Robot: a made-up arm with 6 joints.
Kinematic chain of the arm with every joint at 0, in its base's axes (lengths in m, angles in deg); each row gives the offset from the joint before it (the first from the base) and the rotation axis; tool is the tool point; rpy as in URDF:
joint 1: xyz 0 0 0.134 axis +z
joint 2: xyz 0 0 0 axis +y
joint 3: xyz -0.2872 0 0.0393 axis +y
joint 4: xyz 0.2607 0 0.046 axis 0.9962 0 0.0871
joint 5: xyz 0 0 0 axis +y
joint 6: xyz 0.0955 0 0.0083 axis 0.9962 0 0.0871
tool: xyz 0 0 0 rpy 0 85 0
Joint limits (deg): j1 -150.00..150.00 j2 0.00..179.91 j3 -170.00..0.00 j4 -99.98..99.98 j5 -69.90..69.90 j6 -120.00..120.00
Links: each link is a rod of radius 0.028 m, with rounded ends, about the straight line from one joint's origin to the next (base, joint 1, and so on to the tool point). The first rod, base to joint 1, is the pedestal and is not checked.
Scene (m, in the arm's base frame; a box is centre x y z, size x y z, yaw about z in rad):
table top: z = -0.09
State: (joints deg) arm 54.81 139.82 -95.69 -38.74 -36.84 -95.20
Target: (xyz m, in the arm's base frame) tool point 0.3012 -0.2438 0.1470
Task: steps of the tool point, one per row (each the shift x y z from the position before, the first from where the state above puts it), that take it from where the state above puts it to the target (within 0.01 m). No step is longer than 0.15 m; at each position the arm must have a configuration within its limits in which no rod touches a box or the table.
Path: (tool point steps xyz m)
1: 0.0924 -0.0958 0.0058
2: 0.0620 -0.1128 0.0049
3: 0.0293 -0.1207 0.0041
4: -0.0035 -0.1190 0.0029
5: -0.0333 -0.1087 0.0018
6: -0.0582 -0.0908 0.0007
7: -0.0761 -0.0676 -0.0003

